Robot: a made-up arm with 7 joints. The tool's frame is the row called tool.
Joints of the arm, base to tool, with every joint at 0 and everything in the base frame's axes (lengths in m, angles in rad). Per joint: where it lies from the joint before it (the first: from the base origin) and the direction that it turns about. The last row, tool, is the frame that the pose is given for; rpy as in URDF.
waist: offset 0 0 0.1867 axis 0 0 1
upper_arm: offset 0 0 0 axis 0 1 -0.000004
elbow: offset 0 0 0.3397 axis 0 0 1
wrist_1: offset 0.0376 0 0 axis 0 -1 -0.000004
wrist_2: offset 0.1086 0 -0.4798 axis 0 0.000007 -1
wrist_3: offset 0 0 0 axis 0 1 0.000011
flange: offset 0.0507 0 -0.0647 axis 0 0.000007 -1
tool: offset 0 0 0 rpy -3.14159 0 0
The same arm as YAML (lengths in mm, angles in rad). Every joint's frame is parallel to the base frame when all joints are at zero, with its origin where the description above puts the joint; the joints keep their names.
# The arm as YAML. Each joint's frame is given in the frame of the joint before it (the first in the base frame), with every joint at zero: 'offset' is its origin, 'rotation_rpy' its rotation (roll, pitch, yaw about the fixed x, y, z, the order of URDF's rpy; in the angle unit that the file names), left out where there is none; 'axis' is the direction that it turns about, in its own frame. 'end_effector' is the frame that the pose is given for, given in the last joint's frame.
length_unit: mm
angle_unit: rad
chain:
  - id: waist
    offset: [0.0, 0.0, 186.7]
    axis: [0.0, 0.0, 1.0]
  - id: upper_arm
    offset: [0.0, 0.0, 0.0]
    axis: [0.0, 1.0, 0.0]
  - id: elbow
    offset: [0.0, 0.0, 339.7]
    axis: [0.0, 0.0, 1.0]
  - id: wrist_1
    offset: [37.6, 0.0, 0.0]
    axis: [0.0, -1.0, 0.0]
  - id: wrist_2
    offset: [108.6, 0.0, -479.8]
    axis: [0.0, 0.0, -1.0]
  - id: wrist_3
    offset: [0.0, 0.0, 0.0]
    axis: [0.0, 1.0, 0.0]
  - id: flange
    offset: [50.7, 0.0, -64.7]
    axis: [0.0, 0.0, -1.0]
end_effector:
  offset: [0.0, 0.0, 0.0]
  rotation_rpy: [-3.1416, 0.0, 0.0]

